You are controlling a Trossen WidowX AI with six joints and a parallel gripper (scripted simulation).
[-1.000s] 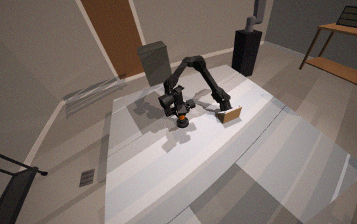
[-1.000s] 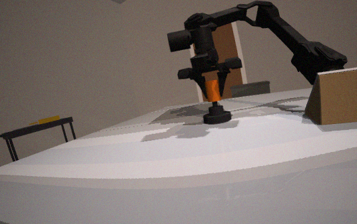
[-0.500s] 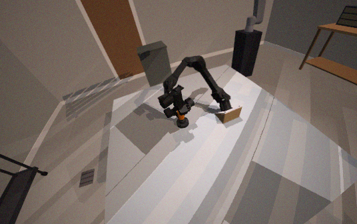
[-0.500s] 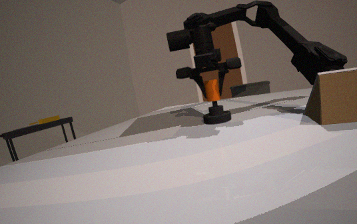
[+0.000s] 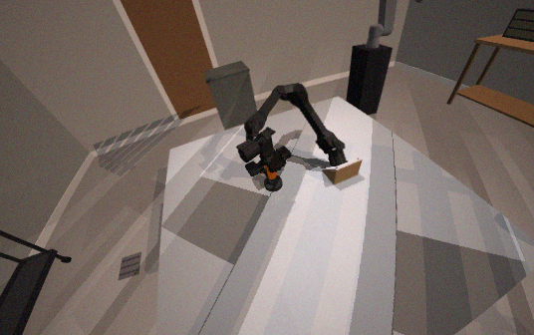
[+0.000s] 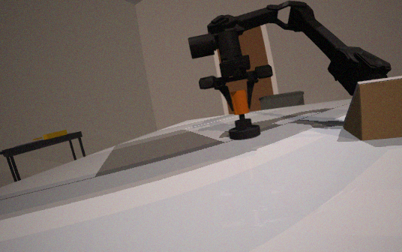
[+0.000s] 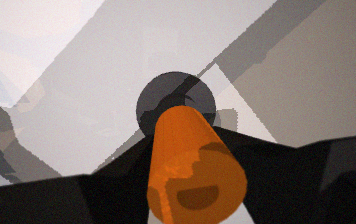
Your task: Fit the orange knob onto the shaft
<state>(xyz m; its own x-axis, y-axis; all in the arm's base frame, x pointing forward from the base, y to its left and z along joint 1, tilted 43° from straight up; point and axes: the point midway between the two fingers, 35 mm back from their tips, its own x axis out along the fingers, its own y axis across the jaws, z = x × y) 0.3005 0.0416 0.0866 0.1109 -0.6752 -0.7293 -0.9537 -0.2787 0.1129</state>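
My gripper tip is now 20 mm below the orange knob. Also, from my gripper tip: round pedestal 40 mm below.
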